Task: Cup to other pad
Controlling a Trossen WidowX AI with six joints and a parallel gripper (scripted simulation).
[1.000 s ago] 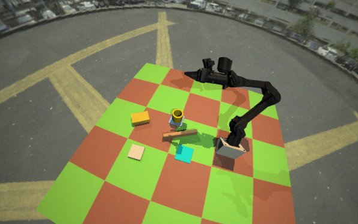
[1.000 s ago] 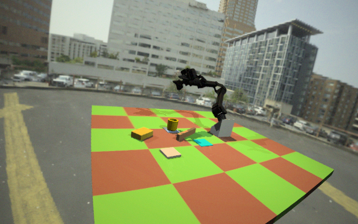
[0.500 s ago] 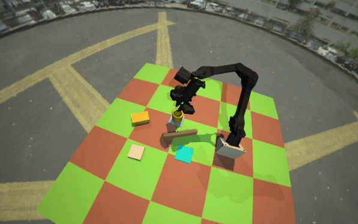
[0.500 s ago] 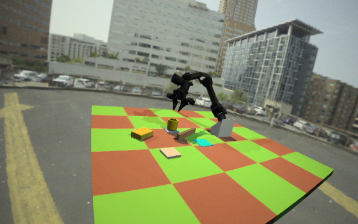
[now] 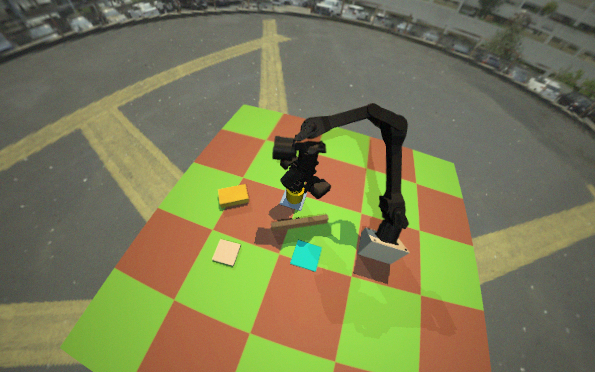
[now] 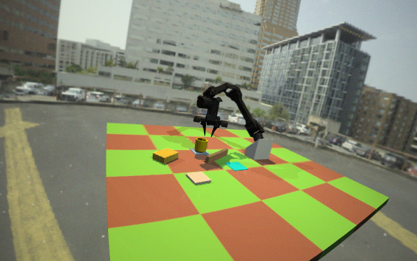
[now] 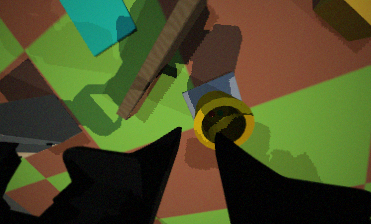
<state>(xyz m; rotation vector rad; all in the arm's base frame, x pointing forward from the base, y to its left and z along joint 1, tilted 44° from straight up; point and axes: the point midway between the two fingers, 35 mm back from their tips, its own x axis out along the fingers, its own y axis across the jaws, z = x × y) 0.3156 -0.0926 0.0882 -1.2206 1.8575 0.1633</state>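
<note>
My gripper tip is 60 mm above the yellow cup, 20 mm to the left of it and 20 mm short of it. The rest, counted from my gripper tip: teal pad: 200 mm to the left, 110 mm below, 60 mm behind; then brown bar: 90 mm to the left, 90 mm below, 20 mm behind; then light blue pad: 110 mm below, 30 mm ahead, 20 mm to the right.
</note>
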